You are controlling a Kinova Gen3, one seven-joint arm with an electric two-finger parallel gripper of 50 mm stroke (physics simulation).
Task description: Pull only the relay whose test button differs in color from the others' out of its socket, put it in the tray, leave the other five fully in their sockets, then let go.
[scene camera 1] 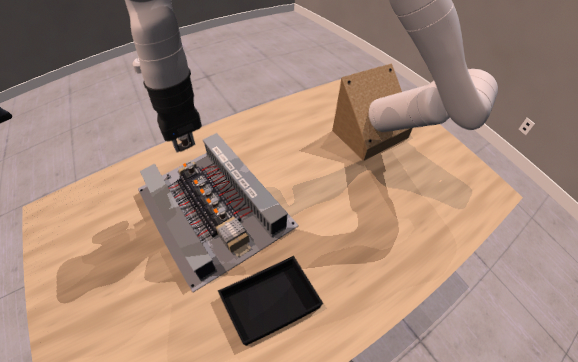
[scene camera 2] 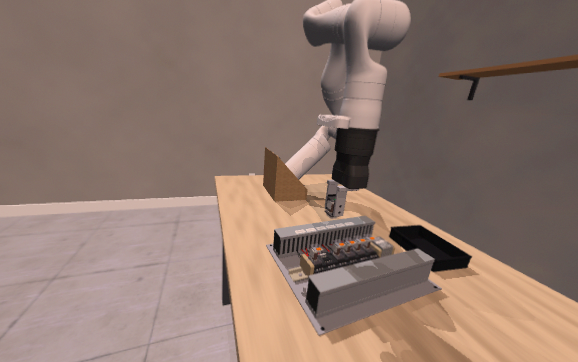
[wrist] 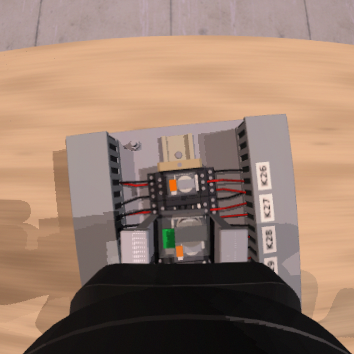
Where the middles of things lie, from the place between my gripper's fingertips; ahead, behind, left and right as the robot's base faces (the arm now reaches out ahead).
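I see the black tray [scene camera 1: 262,305], which is 6 cm behind my hand, 32 cm to the left of it and 15 cm below it. The panel plate [scene camera 2: 355,313] is 2 cm behind my hand, 6 cm to the left of it and 15 cm below it. Going by their middles, of the things named here the panel plate is the nearest to my hand.
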